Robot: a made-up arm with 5 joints.
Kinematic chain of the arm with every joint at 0, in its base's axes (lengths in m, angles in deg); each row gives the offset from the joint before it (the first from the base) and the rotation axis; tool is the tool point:
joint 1: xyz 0 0 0.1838 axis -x
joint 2: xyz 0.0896 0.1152 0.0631 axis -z
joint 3: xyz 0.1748 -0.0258 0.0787 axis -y
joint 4: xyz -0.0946 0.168 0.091 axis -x
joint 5: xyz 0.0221 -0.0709 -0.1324 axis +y
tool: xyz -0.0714 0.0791 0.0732
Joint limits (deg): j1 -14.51..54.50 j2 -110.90..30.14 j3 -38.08..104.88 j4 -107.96..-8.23 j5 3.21..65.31
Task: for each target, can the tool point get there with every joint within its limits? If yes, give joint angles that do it. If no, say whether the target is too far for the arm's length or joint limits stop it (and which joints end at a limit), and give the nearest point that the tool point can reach.
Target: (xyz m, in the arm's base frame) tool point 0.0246 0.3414 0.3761
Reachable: yes | joints 5.90 -54.34 -6.96 -52.33 53.38
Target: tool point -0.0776 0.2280 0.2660
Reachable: yes | joints 19.52 -80.50 32.81 -60.69 26.45
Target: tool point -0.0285 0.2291 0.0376
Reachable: yes | joints 46.91 -61.93 76.14 -55.31 30.96
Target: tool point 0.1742 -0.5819 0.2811
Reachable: no: joint limits stop it (at a limit: joint 1, joint 2, joint 4, joint 5) | nearest point -0.0881 -0.0007 0.3525 | short by 0.642 m
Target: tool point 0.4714 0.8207 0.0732
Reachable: no: too far | nearest point 0.2418 0.4312 0.1288 | short by 0.456 m
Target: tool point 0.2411 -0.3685 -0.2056
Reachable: no: joint limits stop it (at a limit: joint 1, joint 2, joint 3, joint 4, joint 5) | nearest point 0.2715 0.1160 -0.0184 | short by 0.520 m
